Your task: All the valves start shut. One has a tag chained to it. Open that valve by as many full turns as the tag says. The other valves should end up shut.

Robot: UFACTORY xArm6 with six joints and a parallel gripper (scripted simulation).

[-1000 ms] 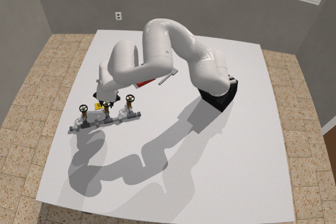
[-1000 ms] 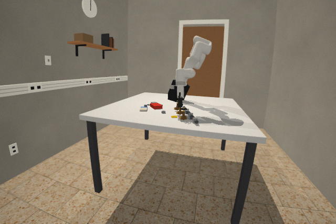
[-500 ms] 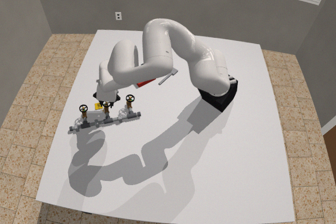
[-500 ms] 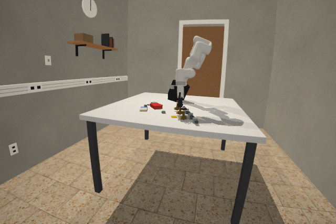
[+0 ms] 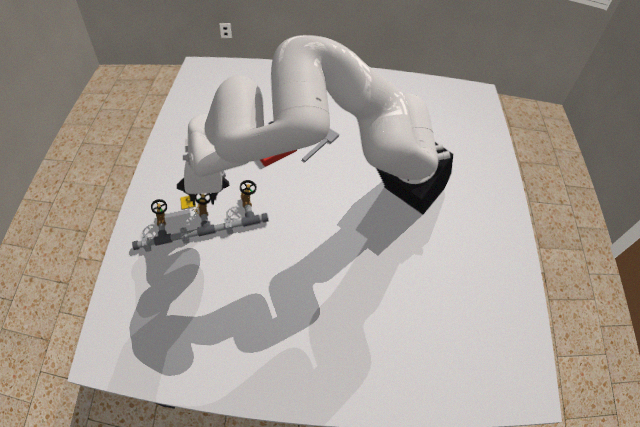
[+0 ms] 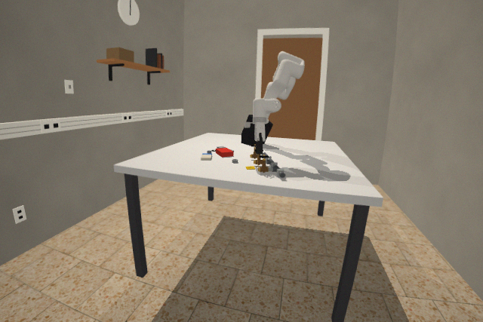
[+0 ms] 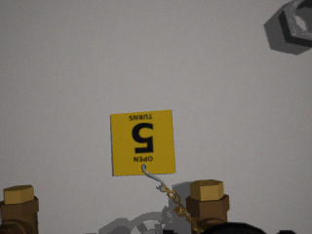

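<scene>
Right now my hand is 80 mm above the yellow tag, 60 mm short of it and 30 mm to the left of it. Round my hand: red box: 230 mm to the right, 200 mm behind, 70 mm below; then grey nut: 140 mm to the right, 80 mm below, 30 mm behind; then blue block: 320 mm to the right, 80 mm below, 80 mm behind.
</scene>
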